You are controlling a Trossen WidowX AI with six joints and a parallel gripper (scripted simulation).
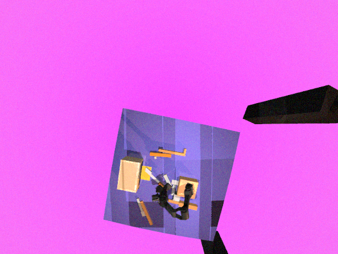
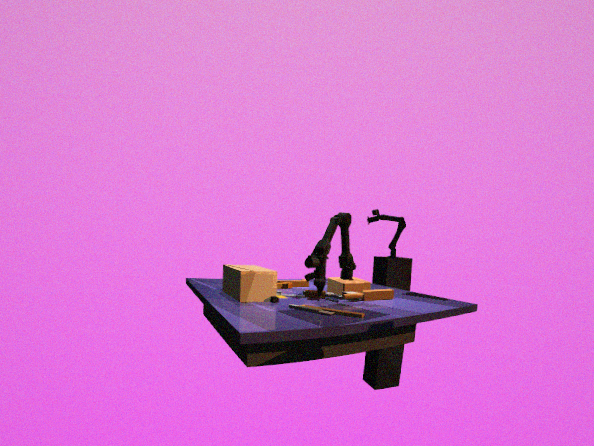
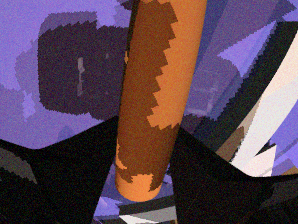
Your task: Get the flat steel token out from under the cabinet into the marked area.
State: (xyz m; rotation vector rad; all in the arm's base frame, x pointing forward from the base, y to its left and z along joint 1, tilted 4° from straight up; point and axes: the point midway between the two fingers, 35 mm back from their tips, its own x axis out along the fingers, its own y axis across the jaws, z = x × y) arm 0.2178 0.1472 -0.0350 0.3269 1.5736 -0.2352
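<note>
My gripper tip is 80 mm to the left of the grey bar and 10 mm past it. Also, from my gripper tip: small white piece: 220 mm ahead, 110 mm to the right; then orange block: 230 mm behind, 90 mm to the left, 20 mm above; then orange bar: 320 mm to the right, 170 mm ahead, 10 mm above.
</note>
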